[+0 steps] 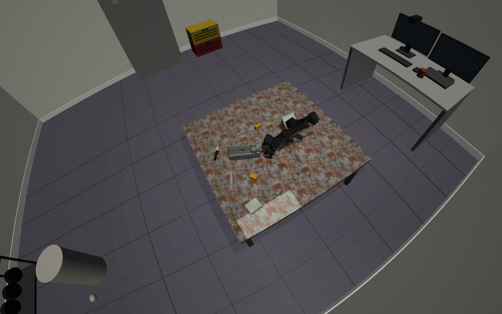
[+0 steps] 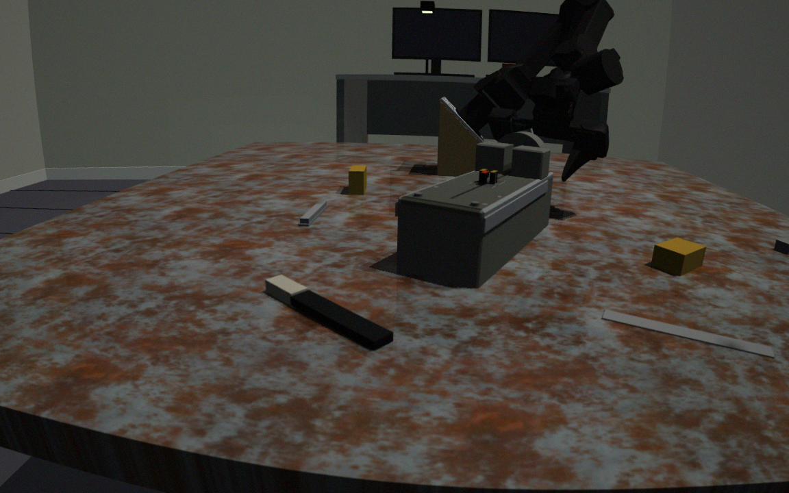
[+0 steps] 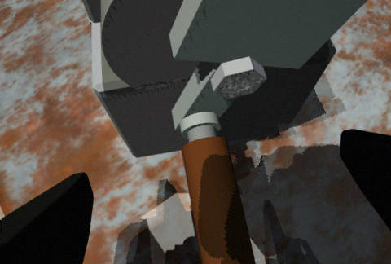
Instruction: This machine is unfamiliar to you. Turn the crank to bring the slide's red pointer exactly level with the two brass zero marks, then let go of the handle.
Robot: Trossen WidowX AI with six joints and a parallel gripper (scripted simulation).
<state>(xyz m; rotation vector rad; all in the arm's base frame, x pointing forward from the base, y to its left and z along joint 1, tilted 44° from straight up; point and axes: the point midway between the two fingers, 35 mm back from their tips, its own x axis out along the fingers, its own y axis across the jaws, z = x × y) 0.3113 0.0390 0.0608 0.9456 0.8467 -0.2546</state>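
The brown crank handle lies 10 mm to the left of my gripper tip and 10 mm behind it. From my gripper tip the other things lie so: red pointer (150 mm ahead, 100 mm to the right, 20 mm above); small grey bar (310 mm to the right, 60 mm below, 30 mm ahead); grey strip (360 mm ahead, 60 mm below, 50 mm to the left).
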